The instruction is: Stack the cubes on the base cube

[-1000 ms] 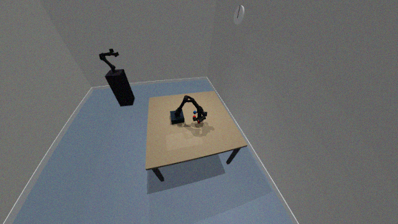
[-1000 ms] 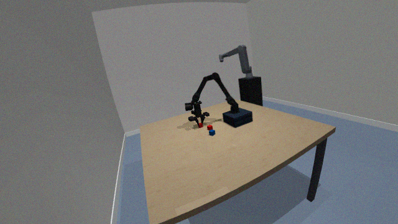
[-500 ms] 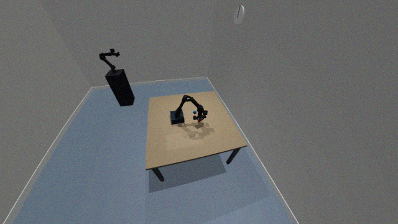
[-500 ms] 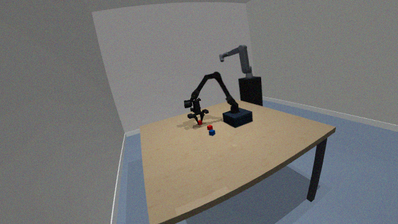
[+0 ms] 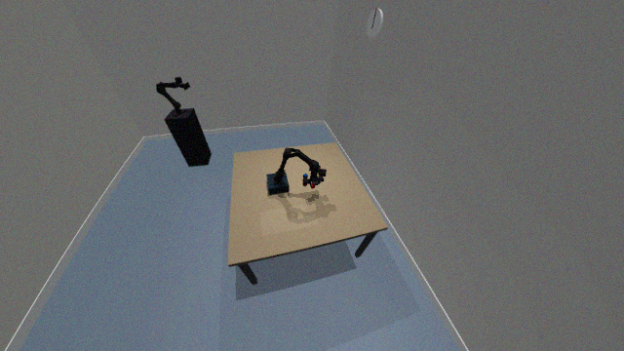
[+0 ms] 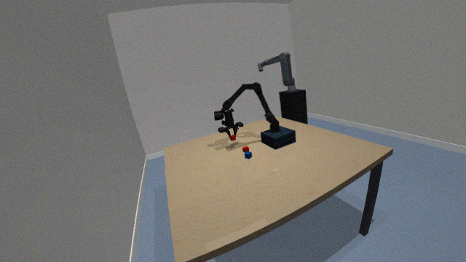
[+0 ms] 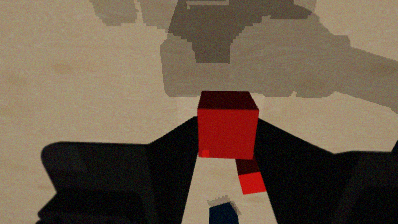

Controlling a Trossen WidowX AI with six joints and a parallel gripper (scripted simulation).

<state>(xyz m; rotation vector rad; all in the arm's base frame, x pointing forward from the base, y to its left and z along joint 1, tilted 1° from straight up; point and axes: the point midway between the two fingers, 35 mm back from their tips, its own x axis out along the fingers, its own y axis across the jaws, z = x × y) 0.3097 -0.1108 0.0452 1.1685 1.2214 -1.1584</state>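
The blue base cube is 2 cm behind my gripper tip, 21 cm to the left of it and 7 cm below it.
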